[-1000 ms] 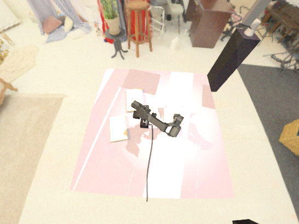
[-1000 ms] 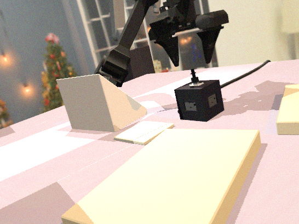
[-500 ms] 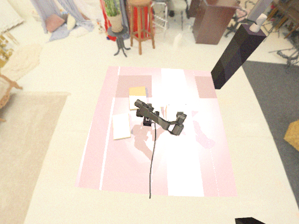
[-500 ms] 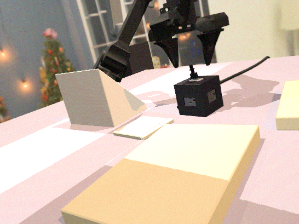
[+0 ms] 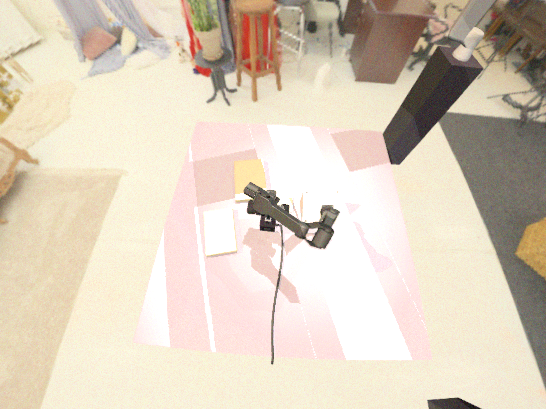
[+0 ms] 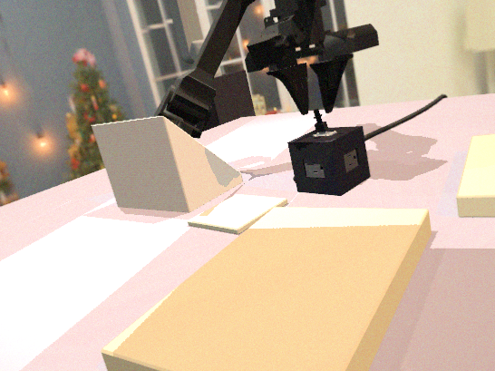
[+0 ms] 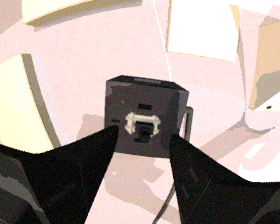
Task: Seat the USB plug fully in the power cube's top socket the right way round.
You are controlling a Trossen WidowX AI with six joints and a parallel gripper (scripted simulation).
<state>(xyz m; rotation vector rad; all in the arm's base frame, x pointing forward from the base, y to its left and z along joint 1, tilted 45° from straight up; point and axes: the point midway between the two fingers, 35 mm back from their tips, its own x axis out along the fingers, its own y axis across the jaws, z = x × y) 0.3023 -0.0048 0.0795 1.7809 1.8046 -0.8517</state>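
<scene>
Now: gripper tip 2 cm above the USB plug. Also, from my gripper tip: socket 1 cm to the left, 4 cm below; then thin white pad 8 cm behind, 12 cm to the right, 10 cm below.
</scene>
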